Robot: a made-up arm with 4 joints.
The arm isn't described. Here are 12 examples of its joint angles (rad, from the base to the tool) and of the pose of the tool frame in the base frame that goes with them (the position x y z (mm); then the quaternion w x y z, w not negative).
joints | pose
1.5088 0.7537 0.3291 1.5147 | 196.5 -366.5 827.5 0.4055 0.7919 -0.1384 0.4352
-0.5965 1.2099 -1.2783 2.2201 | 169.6 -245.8 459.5 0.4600 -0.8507 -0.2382 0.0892
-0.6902 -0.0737 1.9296 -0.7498 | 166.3 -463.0 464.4 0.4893 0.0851 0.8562 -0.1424
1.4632 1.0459 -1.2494 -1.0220 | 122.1 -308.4 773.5 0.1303 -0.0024 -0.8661 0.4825
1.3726 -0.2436 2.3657 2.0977 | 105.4 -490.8 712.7 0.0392 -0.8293 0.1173 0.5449
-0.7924 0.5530 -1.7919 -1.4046 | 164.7 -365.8 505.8 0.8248 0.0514 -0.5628 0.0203
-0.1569 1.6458 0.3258 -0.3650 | 147.8 -222.6 514.5 0.6661 0.3088 0.4153 0.5371
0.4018 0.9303 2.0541 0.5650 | 274.6 -363.5 605.4 0.8252 0.0855 0.4413 -0.3419
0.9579 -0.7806 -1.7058 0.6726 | 83.5 -556.4 682.4 0.1188 0.0571 0.8589 -0.4949
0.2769 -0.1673 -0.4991 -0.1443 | 228.5 -498.5 687.8 0.6878 0.3444 -0.6310 0.1011
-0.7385 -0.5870 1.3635 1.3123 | 97.6 -544.5 534.8 0.2925 0.4064 -0.0810 -0.8618
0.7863 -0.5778 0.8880 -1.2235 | 193.5 -521.5 730.6 0.9591 0.0583 -0.2304 -0.1539
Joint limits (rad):
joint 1: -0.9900..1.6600
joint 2: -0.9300..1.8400
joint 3: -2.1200..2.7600
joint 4: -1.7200..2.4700
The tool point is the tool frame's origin. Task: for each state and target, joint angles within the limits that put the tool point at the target. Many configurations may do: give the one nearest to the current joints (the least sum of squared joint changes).
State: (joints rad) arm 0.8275 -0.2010 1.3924 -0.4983
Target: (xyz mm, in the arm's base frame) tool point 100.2 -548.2 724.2
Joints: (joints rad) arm 1.6328 -0.9235 1.8376 -0.9038
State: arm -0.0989 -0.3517 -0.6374 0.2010
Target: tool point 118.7 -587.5 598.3
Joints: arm -0.5844 -0.9001 -0.2866 0.8420
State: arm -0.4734 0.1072 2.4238 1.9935
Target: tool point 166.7 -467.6 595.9
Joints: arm -0.2182 -0.0803 2.4966 2.4478
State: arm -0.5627 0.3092 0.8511 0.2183
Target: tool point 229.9 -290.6 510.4
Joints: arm -0.2970 1.0251 0.0928 -0.3971
